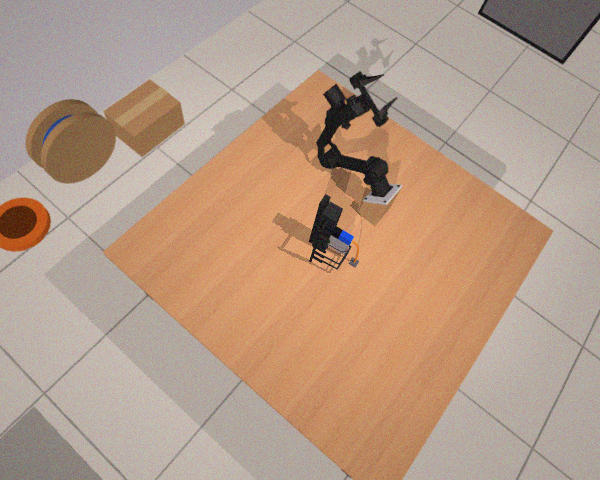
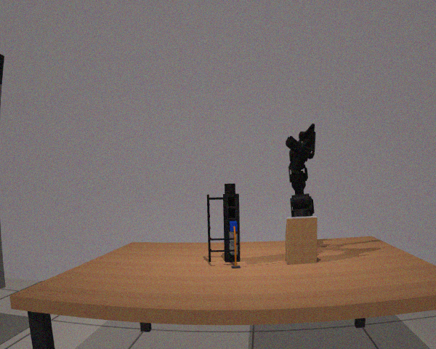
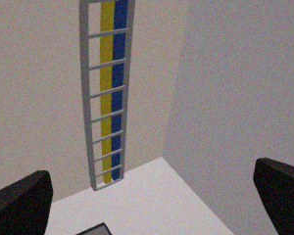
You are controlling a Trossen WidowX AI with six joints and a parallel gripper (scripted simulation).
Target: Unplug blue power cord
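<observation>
The blue plug is 340 mm ahead of my gripper tip, 150 mm to the left of it and 370 mm below it.
</observation>
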